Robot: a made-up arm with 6 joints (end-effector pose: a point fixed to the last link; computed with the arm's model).
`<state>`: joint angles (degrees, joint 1 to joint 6).
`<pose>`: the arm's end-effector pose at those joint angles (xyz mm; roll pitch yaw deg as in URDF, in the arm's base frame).
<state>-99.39 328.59 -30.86 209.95 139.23 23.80</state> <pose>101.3 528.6 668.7 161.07 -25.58 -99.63</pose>
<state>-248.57 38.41 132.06 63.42 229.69 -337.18</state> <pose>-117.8 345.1 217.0 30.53 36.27 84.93</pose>
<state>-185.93 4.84 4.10 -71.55 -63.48 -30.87</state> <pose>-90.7 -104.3 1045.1 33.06 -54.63 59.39</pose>
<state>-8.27 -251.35 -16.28 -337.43 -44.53 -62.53</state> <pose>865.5 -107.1 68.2 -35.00 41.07 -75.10</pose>
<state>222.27 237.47 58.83 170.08 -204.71 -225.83</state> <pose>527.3 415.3 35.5 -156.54 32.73 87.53</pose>
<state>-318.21 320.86 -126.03 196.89 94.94 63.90</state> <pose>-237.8 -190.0 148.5 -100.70 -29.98 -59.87</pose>
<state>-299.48 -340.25 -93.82 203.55 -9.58 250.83</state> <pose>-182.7 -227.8 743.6 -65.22 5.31 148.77</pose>
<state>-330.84 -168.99 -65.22 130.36 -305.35 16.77</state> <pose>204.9 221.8 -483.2 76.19 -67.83 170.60</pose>
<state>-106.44 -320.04 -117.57 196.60 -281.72 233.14</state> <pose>48.9 103.3 532.4 -150.81 -0.96 20.27</pose>
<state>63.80 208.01 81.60 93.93 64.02 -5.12</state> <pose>-373.3 -493.2 -89.1 -84.73 14.17 90.88</pose>
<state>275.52 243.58 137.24 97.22 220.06 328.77</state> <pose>-40.4 285.8 266.6 141.32 -17.60 -122.27</pose>
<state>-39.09 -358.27 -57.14 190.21 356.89 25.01</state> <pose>-257.3 263.3 897.7 37.06 40.06 -170.22</pose>
